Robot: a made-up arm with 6 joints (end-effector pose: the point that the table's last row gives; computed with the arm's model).
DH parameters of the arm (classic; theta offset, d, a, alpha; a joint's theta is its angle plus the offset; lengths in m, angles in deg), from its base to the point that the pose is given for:
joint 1: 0 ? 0 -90
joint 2: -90 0 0.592 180
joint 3: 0 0 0 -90
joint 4: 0 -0.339 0 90
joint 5: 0 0.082 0 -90
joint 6: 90 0 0 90
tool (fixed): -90 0 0 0
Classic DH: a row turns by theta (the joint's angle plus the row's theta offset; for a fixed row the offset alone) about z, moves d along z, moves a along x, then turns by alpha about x.
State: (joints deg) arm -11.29 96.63 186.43 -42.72 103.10 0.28
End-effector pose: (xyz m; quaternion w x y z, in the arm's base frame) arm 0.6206 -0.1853 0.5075 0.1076 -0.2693 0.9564 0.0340
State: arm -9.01 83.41 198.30 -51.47 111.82 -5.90
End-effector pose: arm 0.4894 -0.1293 0.6395 0.3735 -0.3490 0.8554 -0.0838
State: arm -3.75 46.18 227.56 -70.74 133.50 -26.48
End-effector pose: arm 0.0844 -0.0326 0.7161 0.8439 -0.3341 0.2618 -0.3281
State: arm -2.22 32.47 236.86 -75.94 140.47 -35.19
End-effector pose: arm -0.0245 -0.0190 0.6689 0.8959 -0.2613 0.0056 -0.3592
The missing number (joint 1, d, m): 0.237
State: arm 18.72 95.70 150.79 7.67 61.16 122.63
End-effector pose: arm 0.7592 0.1715 0.4625 0.3123 -0.4210 -0.4847 -0.7001
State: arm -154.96 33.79 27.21 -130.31 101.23 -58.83
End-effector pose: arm -0.5745 -0.3269 0.6280 0.4786 0.4830 0.7276 0.0914
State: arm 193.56 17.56 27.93 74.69 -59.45 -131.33
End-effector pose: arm -0.4890 -0.0957 0.9402 0.3521 0.1254 0.4721 0.7984
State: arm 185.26 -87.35 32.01 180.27 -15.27 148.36
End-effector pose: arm 0.7616 -0.0122 0.5600 0.2665 -0.8825 -0.1444 -0.3596
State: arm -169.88 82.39 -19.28 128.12 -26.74 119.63
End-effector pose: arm -0.5635 -0.1520 -0.0296 0.5671 -0.3199 0.4971 0.5735
